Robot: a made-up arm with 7 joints. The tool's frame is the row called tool.
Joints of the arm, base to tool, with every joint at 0 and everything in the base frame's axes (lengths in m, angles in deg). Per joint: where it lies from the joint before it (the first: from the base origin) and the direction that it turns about. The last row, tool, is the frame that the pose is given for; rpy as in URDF.
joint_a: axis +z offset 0 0 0.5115
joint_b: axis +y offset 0 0 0
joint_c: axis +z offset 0 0 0.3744
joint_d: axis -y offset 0.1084 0 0
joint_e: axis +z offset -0.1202 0 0.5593
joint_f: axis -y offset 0 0 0
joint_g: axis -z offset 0.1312 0 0
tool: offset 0 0 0 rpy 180 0 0
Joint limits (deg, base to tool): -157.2..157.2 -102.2..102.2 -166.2..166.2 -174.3..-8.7 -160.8..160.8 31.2..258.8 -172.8..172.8
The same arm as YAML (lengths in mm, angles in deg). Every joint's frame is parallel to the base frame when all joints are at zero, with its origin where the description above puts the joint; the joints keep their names.
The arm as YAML. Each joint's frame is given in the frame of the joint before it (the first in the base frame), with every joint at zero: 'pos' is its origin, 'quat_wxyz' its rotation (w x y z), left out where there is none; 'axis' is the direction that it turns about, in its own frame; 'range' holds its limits. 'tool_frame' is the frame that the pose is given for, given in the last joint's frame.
length_unit: mm
angle_unit: deg
joints:
  - joint: joint_a
    pos: [0.0, 0.0, 511.5]
    axis: [0.0, 0.0, 1.0]
    range: [-157.2, 157.2]
  - joint: joint_b
    pos: [0.0, 0.0, 0.0]
    axis: [0.0, 1.0, 0.0]
    range: [-102.2, 102.2]
  - joint: joint_c
    pos: [0.0, 0.0, 374.4]
    axis: [0.0, 0.0, 1.0]
    range: [-166.2, 166.2]
  - joint: joint_d
    pos: [108.4, 0.0, 0.0]
    axis: [0.0, -1.0, 0.0]
    range: [-174.3, -8.7]
  - joint: joint_e
    pos: [-120.2, 0.0, 559.3]
    axis: [0.0, 0.0, 1.0]
    range: [-160.8, 160.8]
  - joint: joint_f
    pos: [0.0, 0.0, 0.0]
    axis: [0.0, -1.0, 0.0]
    range: [31.2, 258.8]
  - joint: joint_g
    pos: [131.2, 0.0, 0.0]
    axis: [0.0, 0.0, -1.0]
    range: [-172.8, 172.8]
tool_frame:
  pos: [0.0, 0.0, 0.0]
  quat_wxyz: [0.0, 1.0, 0.0, 0.0]

